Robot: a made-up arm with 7 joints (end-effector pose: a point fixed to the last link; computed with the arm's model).
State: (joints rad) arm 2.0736 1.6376 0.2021 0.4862 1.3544 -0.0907 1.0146
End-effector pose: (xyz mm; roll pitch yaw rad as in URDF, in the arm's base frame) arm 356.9 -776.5 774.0 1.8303 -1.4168 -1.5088
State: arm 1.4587 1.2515 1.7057 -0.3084 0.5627 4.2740 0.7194
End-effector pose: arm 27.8 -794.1 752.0 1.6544 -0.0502 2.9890
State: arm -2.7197 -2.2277 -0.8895 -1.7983 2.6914 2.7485 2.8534
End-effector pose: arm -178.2 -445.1 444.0 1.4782 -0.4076 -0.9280
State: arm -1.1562 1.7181 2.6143 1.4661 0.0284 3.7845 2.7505
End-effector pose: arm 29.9 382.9 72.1 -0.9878 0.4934 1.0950
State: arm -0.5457 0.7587 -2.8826 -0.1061 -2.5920 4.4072 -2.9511
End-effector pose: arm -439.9 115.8 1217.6 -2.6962 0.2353 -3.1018
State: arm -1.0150 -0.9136 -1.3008 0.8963 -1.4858 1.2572 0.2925
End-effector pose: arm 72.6 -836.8 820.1 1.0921 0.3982 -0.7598
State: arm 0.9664 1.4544 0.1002 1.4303 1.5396 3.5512 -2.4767
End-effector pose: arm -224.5 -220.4 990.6 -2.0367 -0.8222 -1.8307
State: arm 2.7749 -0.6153 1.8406 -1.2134 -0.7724 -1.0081 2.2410
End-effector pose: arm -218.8 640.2 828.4 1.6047 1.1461 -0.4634
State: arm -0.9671 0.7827 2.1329 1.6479 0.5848 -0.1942 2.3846
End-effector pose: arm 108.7 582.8 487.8 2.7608 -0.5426 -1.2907
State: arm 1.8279 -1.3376 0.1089 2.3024 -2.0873 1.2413 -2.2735
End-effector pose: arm -181.6 124.0 97.0 2.8773 -0.2611 0.0547
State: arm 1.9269 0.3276 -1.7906 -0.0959 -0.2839 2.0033 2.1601
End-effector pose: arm 21.5 -246.9 1299.6 0.4682 0.0687 -1.1969
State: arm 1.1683 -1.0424 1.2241 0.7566 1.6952 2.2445 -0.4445
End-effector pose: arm -35.8 690.4 735.5 -2.0790 0.5414 -0.2901
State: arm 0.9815 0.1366 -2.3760 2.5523 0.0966 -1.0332 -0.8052
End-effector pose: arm 94.6 -295.1 386.3 -0.9347 0.5049 0.5143
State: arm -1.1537 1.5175 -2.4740 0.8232 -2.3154 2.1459 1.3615
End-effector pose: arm -661.9 496.5 390.8 -2.7595 -1.1061 2.7734
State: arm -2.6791 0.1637 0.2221 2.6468 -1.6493 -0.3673 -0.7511
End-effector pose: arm -309.7 -216.7 500.1 -0.1186 1.1970 1.9520
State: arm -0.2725 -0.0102 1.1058 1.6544 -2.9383 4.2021 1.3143
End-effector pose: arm 207.7 384.0 931.1 -2.0282 -0.4441 2.5007
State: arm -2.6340 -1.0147 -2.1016 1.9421 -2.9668 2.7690 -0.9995
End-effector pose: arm -370.9 381.4 691.3 -2.2899 -0.2589 -0.7289
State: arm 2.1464 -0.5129 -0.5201 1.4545 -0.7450 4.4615 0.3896
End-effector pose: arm -21.6 665.1 710.0 1.1163 0.0770 -0.2457
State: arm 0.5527 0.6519 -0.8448 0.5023 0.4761 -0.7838 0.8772
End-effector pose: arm -95.4 -423.3 1289.1 -2.1026 -0.1654 -0.8555
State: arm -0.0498 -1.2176 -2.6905 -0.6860 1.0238 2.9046 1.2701
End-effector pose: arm 746.2 -4.5 572.1 2.7966 -1.3953 1.9594
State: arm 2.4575 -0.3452 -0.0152 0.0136 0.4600 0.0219 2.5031
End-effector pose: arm -231.7 288.8 1364.8 -2.1629 1.0111 0.8359
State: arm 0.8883 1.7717 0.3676 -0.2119 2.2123 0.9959 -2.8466
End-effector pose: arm -554.5 -686.9 286.3 -2.7416 0.6084 1.1682
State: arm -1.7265 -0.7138 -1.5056 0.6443 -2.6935 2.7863 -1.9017
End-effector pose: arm -401.8 -553.8 947.6 -2.2196 -0.6622 2.0806
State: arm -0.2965 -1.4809 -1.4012 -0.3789 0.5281 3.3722 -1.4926
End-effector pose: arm 743.7 -183.1 603.3 -0.3745 0.9363 1.5814
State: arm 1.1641 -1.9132 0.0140 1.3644 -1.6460 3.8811 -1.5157
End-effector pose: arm 181.5 347.5 -83.5 0.8018 -0.1744 -1.8658
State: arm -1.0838 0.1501 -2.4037 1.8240 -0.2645 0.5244 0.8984
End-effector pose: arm -618.6 213.0 735.5 -3.1103 -0.2124 1.9943
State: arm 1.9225 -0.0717 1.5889 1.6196 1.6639 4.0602 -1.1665
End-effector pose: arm -333.7 -238.3 802.9 -1.8217 -1.3190 -0.3110
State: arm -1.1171 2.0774 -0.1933 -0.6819 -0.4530 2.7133 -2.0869
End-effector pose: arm -180.1 365.9 -83.8 2.2289 0.0921 1.3139
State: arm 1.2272 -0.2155 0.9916 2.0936 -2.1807 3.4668 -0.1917
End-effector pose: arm -270.5 313.9 711.7 1.6871 -0.5248 -0.3685
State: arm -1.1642 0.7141 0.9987 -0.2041 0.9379 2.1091 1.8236
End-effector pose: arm -343.8 441.5 1129.6 0.0403 -0.8631 -0.2643
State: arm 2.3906 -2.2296 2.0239 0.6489 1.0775 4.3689 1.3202
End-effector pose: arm -655.6 297.6 270.7 -1.6291 -0.4844 -1.7749
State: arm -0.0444 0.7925 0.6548 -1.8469 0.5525 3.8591 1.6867
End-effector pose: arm -460.6 -288.9 480.9 -1.1747 -0.5920 -1.6554
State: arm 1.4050 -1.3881 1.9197 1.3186 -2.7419 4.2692 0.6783
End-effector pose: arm -210.5 573.1 873.6 1.7964 -0.2418 0.7162
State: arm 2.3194 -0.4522 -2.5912 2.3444 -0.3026 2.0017 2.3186
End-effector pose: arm 412.0 -7.6 776.3 -1.5678 0.2386 -1.7590
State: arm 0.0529 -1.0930 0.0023 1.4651 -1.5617 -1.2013 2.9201
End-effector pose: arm 711.2 -31.6 291.5 -0.5446 -0.4351 1.6290
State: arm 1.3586 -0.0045 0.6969 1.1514 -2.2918 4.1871 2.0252
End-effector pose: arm -184.2 290.9 1171.7 -2.4071 -0.5001 -2.6910
